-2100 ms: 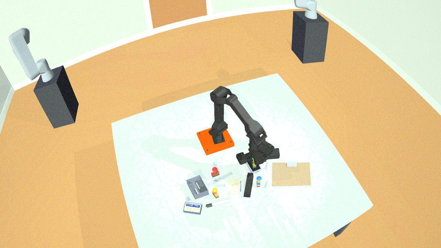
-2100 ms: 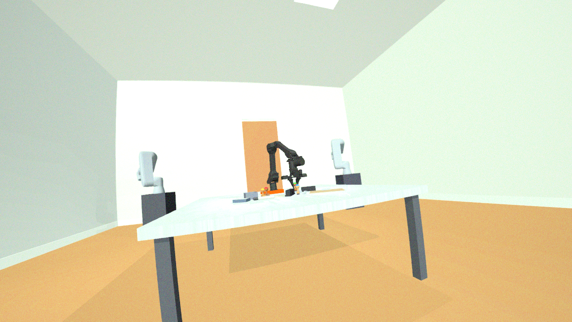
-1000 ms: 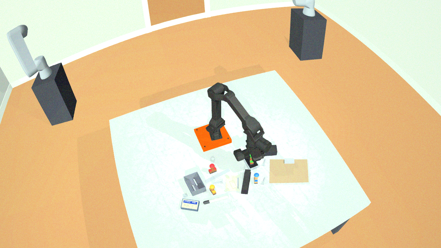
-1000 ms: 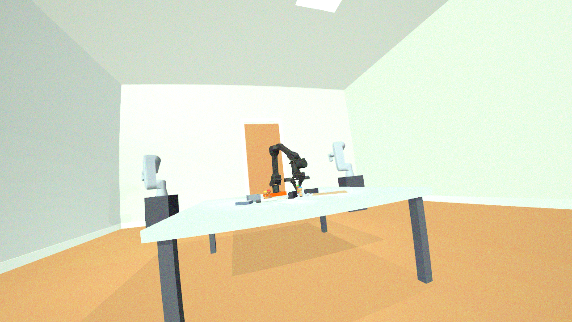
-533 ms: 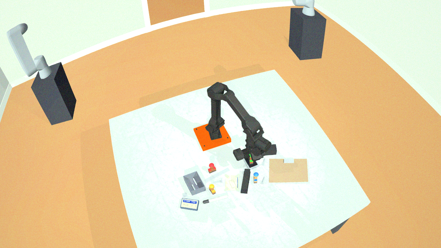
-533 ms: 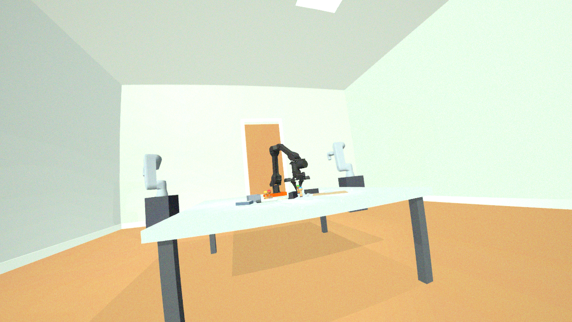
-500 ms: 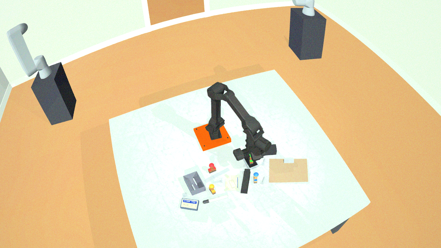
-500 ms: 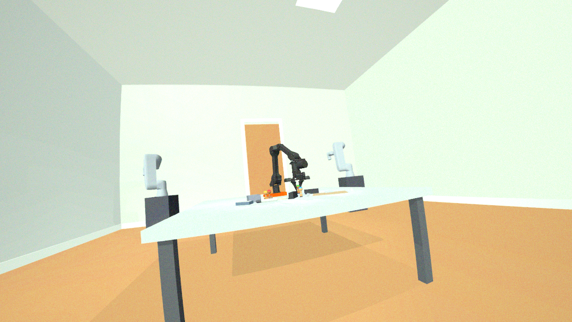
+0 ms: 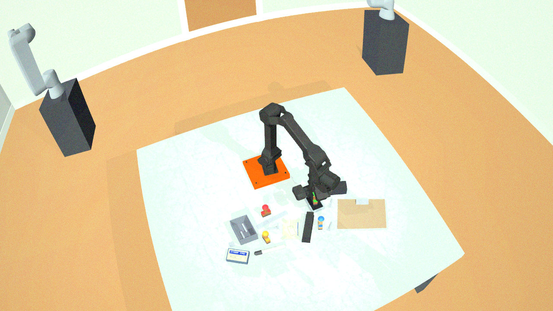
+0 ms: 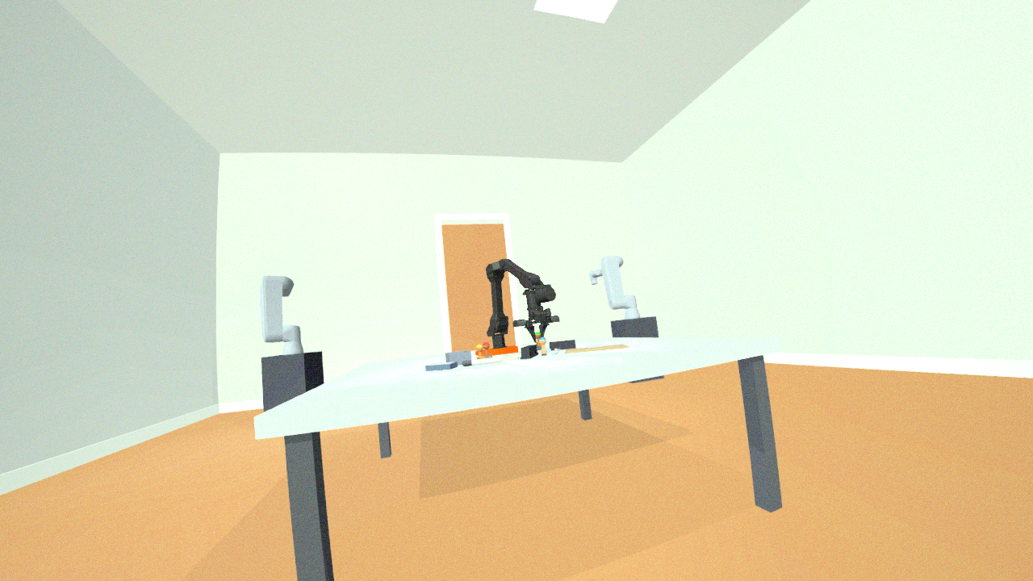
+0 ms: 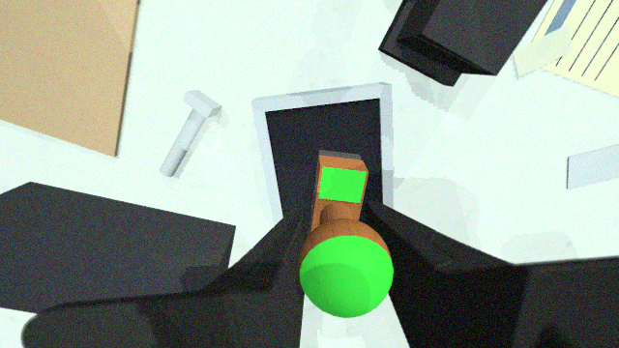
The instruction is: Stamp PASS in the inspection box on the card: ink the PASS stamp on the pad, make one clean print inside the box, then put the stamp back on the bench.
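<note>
Now: gripper tip 40 mm above the ink pad. Also, from my gripper tip: black block 50 mm behind, 110 mm to the left, 30 mm below; then green-capped wooden stamp right at my gripper tip; then blue-capped stamp 120 mm ahead, 10 mm to the right, 20 mm below.
</note>
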